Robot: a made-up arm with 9 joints.
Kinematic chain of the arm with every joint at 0, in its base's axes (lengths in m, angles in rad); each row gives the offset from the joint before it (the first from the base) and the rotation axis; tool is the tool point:
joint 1: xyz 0 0 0.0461 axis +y
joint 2: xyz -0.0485 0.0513 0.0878 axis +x
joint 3: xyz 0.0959 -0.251 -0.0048 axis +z
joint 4: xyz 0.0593 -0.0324 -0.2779 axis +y
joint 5: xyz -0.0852 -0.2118 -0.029 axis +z
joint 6: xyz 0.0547 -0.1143 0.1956 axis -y
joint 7: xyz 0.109 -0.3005 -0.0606 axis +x
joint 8: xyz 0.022 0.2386 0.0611 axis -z
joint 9: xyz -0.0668 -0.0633 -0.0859 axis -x
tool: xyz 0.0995 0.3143 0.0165
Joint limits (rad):
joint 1: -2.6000..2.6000
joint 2: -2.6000..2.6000
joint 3: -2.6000..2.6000
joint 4: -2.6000..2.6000
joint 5: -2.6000..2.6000
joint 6: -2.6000..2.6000
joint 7: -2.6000..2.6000
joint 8: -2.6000..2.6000
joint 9: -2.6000..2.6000
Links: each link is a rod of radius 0.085 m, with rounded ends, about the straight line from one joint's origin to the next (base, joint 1, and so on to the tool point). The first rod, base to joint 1, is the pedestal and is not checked.
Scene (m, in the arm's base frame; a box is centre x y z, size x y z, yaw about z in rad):
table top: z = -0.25
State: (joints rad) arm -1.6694 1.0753 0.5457 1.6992 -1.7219 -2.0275 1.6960 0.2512 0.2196
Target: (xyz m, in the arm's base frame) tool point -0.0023 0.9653 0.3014
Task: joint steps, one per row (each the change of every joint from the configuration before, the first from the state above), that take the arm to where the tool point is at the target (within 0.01 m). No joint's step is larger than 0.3 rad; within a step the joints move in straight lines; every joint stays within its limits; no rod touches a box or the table.
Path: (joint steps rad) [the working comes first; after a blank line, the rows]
Joints at the target: -2.0362 2.6000 0.3524 1.4730 -0.8612 -1.7841 1.3785 0.1655 0.3844
Straight joint move there: clear.

1: -0.0611 0.2541 -0.0322 -0.0377 0.1435 0.0406 -0.0529 -0.0143 0.0275
2: -0.0612 0.2541 -0.0322 -0.0377 0.1434 0.0405 -0.0529 -0.0143 0.0274
3: -0.0611 0.2541 -0.0322 -0.0377 0.1435 0.0406 -0.0529 -0.0142 0.0275
4: -0.0612 0.2542 -0.0323 -0.0377 0.1434 0.0405 -0.0530 -0.0143 0.0275
5: -0.0611 0.2541 -0.0322 -0.0377 0.1435 0.0406 -0.0529 -0.0143 0.0275
6: -0.0611 0.2541 -0.0322 -0.0377 0.1434 0.0406 -0.0529 -0.0143 0.0274

